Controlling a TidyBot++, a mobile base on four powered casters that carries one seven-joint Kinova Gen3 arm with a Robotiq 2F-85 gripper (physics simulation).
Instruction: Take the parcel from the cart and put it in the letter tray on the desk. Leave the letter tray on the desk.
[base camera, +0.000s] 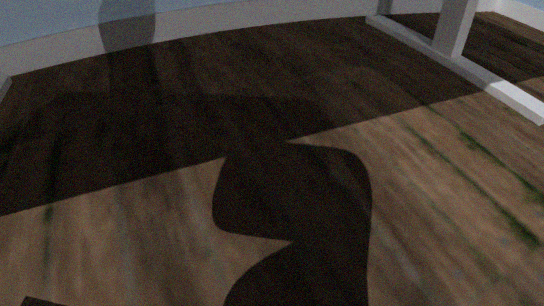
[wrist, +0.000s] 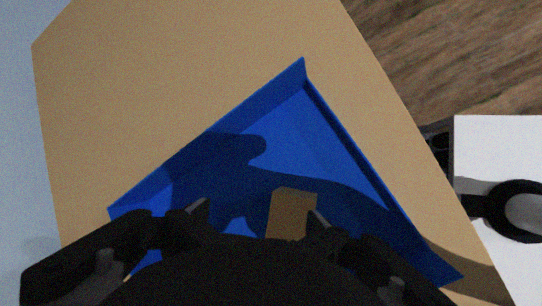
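Where they show: gripper, between the fingertips: (wrist: 258, 215); arm's base, origin of its link: (wrist: 526, 211).
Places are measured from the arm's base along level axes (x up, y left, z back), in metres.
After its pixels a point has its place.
The blue letter tray (wrist: 325, 135) {x 0.326, y -0.129, z -0.508 m} lies on the tan desk top (wrist: 175, 65) {x 0.323, y -0.261, z -0.790 m} in the wrist view. The brown parcel (wrist: 291, 212) {x 0.378, y -0.031, z -0.542 m} lies inside the tray, in shadow; its lower part is hidden behind the gripper's body. My gripper (wrist: 258, 215) {x 0.435, y -0.041, z -0.562 m} is open and empty, above the tray, with the parcel below and between its spread fingertips, nearer the right one in the picture. The cart cannot be made out in either view.
In the wrist view, a white surface (wrist: 500, 145) with a black and grey round part (wrist: 522, 210) {x 0.042, y -0.008, z -0.045 m} is at the right, beside the desk edge. In the base camera view, a white leg frame (base camera: 452, 30) {x -0.296, y -0.437, z -0.957 m} stands on the wooden floor (base camera: 425, 210) {x -0.397, y -0.202, z -0.397 m} at the upper right.
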